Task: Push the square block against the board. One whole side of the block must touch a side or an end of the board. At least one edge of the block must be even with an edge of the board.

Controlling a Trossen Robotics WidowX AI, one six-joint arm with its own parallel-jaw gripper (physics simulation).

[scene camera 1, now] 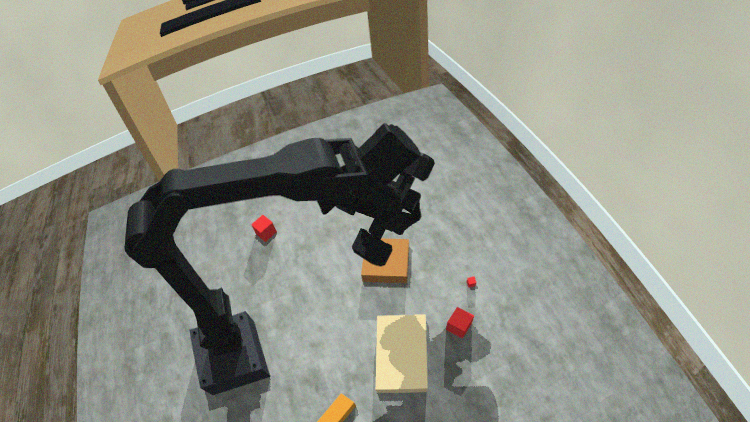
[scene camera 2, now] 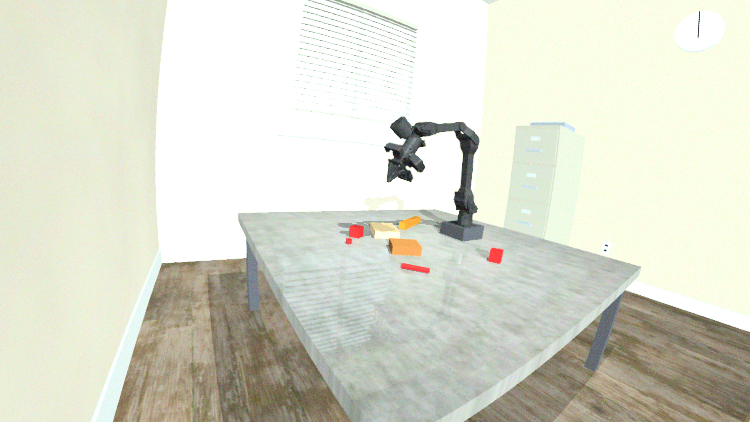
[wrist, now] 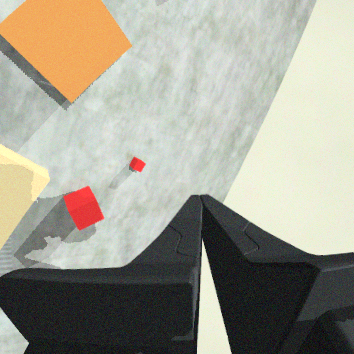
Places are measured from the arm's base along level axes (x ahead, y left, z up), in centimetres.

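Pixels of known places: gripper, between the fingertips: (scene camera 1: 418,217) (scene camera 2: 387,182) (wrist: 198,202); arm's base, origin of its link: (scene camera 1: 225,339) (scene camera 2: 464,225).
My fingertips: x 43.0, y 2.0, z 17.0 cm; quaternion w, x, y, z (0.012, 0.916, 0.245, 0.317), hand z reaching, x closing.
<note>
For each thing: its top centre in the pictures, then the offset to it from my fingertips.
- orange square block, centre of its top: (wrist: 70,35) (scene camera 1: 385,256) (scene camera 2: 405,242) dx -4.9, dy +7.0, dz -19.6 cm
- cream board, centre of its top: (scene camera 1: 401,351) (scene camera 2: 384,226) dx -9.6, dy -15.0, dz -19.6 cm
- tiny red cube, centre of its top: (wrist: 139,165) (scene camera 1: 471,280) (scene camera 2: 348,239) dx +10.4, dy -5.4, dz -21.0 cm
- orange bar, centre of its top: (scene camera 2: 410,219) dx -31.6, dy -26.7, dz -19.5 cm
- red rod, centre of its top: (scene camera 2: 415,265) dx +2.8, dy +23.6, dz -21.2 cm
The orange square block (scene camera 1: 395,262) (scene camera 2: 404,246) (wrist: 67,45) lies flat on the table, apart from the cream board (scene camera 1: 388,362) (scene camera 2: 384,230) (wrist: 15,200). In scene camera 1 a strip of table shows between the board's upper end and the block's lower side. The block sits somewhat left of the board there, and their left and right edges are not in line. My gripper (scene camera 1: 411,214) (scene camera 2: 389,180) (wrist: 198,202) is shut and empty, raised well above the table. In scene camera 1 part of it covers the block's upper left corner.
A red cube (scene camera 1: 459,322) (scene camera 2: 356,231) (wrist: 83,208) and a tiny red cube (scene camera 1: 471,282) (scene camera 2: 348,241) (wrist: 137,164) lie right of the board. Another red cube (scene camera 1: 263,227) (scene camera 2: 495,255), an orange bar (scene camera 1: 337,408) (scene camera 2: 409,223) and a red rod (scene camera 2: 414,268) lie farther off.
</note>
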